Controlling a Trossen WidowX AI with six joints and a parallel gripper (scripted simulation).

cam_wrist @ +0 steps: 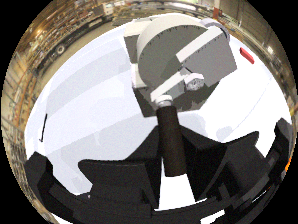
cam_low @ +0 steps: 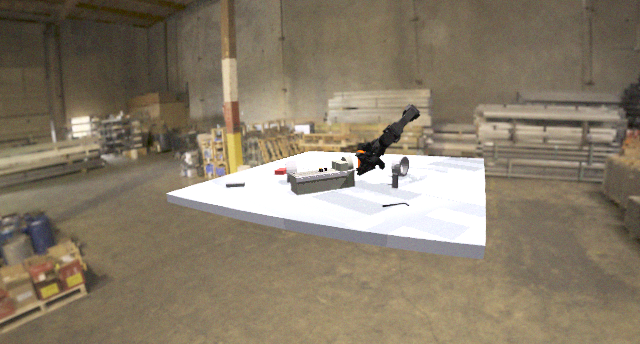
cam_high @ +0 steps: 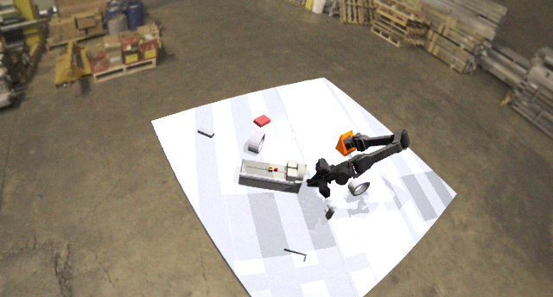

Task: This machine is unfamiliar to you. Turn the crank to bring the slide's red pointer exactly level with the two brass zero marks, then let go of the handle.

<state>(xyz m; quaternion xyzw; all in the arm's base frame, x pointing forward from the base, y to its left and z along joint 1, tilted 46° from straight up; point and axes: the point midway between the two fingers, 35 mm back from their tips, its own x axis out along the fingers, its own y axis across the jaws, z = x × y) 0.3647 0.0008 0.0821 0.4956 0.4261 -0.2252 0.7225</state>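
Now: gripper tip 12 cm to the left of the red pointer, 8 cm short of it and 4 cm below it. The rest, counted from my gripper tip: hex key: 26 cm ahead, 22 cm to the left, 4 cm below; dark crank handle: 3 cm above, 1 cm to the left, 1 cm behind; small clip: 16 cm to the left, 3 cm ahead, 1 cm below.
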